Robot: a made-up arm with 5 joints.
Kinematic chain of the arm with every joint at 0, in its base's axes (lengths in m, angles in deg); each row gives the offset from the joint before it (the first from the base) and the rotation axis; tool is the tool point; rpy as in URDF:
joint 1: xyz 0.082 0 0.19 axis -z
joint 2: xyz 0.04 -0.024 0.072 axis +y
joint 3: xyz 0.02 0 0.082 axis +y
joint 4: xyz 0.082 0 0.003 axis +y
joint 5: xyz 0.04 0.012 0 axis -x
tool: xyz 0 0 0 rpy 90 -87.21 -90
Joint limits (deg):
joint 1: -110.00..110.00
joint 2: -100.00..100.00
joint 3: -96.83..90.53
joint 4: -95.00..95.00
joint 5: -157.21..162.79
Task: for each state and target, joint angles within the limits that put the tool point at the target. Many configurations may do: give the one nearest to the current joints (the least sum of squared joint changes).
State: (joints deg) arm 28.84 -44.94 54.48 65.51 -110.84
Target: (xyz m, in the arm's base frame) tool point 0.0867 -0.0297 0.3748
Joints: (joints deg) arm 57.49 -83.98 15.77 58.05 -110.84
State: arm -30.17 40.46 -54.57 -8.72 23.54
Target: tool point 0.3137 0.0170 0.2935
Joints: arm -7.16 43.33 -34.43 -2.13 23.54
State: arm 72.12 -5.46 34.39 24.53 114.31
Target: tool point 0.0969 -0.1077 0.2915
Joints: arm 75.79 -38.20 50.15 44.32 114.31
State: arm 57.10 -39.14 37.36 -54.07 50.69
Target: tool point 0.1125 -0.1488 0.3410
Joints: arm 73.89 -15.02 34.57 -48.28 50.69
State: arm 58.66 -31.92 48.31 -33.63 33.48
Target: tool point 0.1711 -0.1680 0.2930
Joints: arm 58.44 14.11 18.85 -30.72 33.48
